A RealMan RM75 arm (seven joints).
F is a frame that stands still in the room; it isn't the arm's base.
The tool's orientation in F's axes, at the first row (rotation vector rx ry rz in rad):
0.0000, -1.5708, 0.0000
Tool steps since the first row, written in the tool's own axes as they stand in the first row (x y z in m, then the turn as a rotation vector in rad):
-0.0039, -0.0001, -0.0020, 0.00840, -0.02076, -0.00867
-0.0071, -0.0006, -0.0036, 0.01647, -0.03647, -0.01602
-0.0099, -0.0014, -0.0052, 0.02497, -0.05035, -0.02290
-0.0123, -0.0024, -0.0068, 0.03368, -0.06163, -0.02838
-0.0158, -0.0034, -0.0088, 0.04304, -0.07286, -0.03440
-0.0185, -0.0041, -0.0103, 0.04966, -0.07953, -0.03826
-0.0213, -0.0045, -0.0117, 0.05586, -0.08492, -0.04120
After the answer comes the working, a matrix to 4 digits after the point.
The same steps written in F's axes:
0.0020, -0.0001, -0.0039, 0.00867, -0.02076, 0.00840
0.0036, -0.0006, -0.0071, 0.01602, -0.03647, 0.01647
0.0052, -0.0014, -0.0099, 0.02290, -0.05035, 0.02497
0.0068, -0.0024, -0.0123, 0.02838, -0.06163, 0.03368
0.0088, -0.0034, -0.0158, 0.03440, -0.07286, 0.04304
0.0103, -0.0041, -0.0185, 0.03826, -0.07953, 0.04966
0.0117, -0.0045, -0.0213, 0.04120, -0.08492, 0.05586

The tool's axes in the first row as the columns of a matrix, in F's axes (rounded; the answer above uses it unrounded):
0.0000, 0.0000, -1.0000
0.0000, 1.0000, 0.0000
1.0000, 0.0000, 0.0000

